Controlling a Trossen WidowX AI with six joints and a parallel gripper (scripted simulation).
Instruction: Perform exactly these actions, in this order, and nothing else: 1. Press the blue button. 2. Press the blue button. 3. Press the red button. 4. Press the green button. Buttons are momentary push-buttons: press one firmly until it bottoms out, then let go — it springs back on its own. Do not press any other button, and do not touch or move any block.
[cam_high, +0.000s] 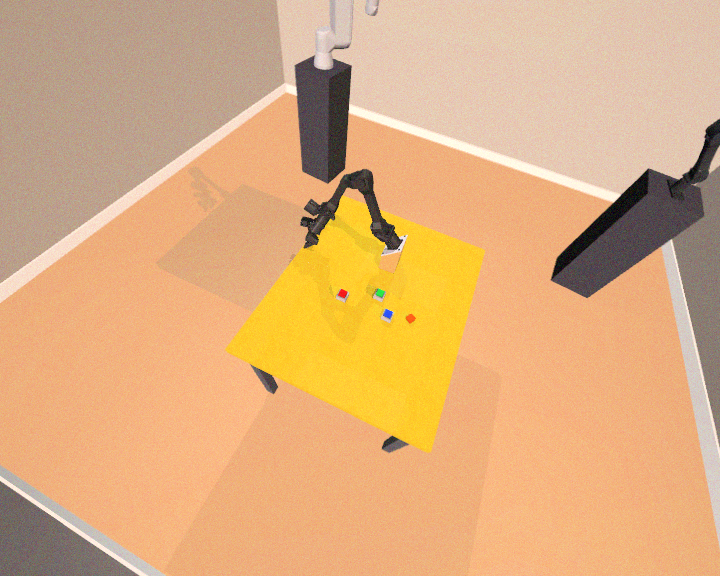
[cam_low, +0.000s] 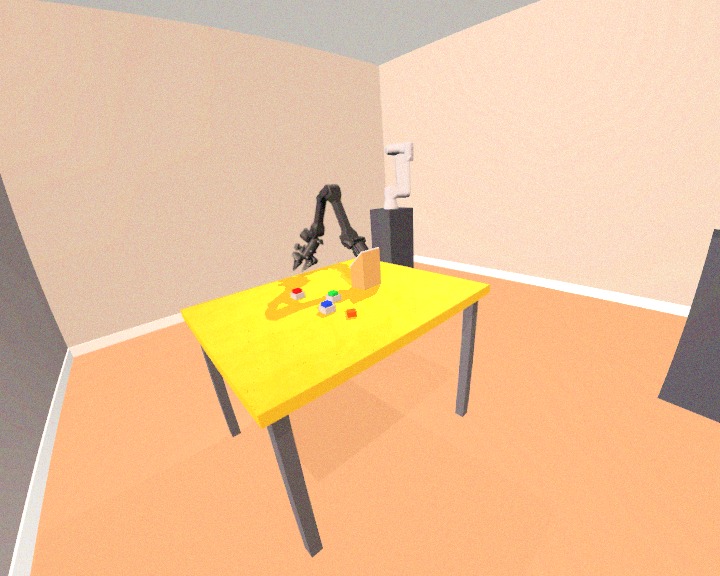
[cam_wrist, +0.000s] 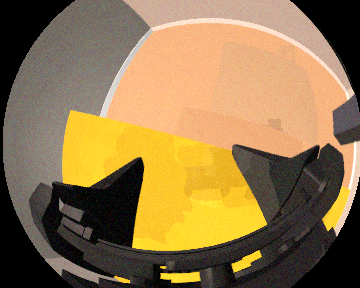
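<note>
Now: gripper tip 110 mm short of the blue button and 550 mm to the right of it. From my gripper tip the other things lie so: red button: 140 mm ahead, 320 mm to the left; then small orange block: 60 mm ahead, 650 mm to the left, 20 mm below; then green button: 40 mm ahead, 470 mm to the left.
</note>
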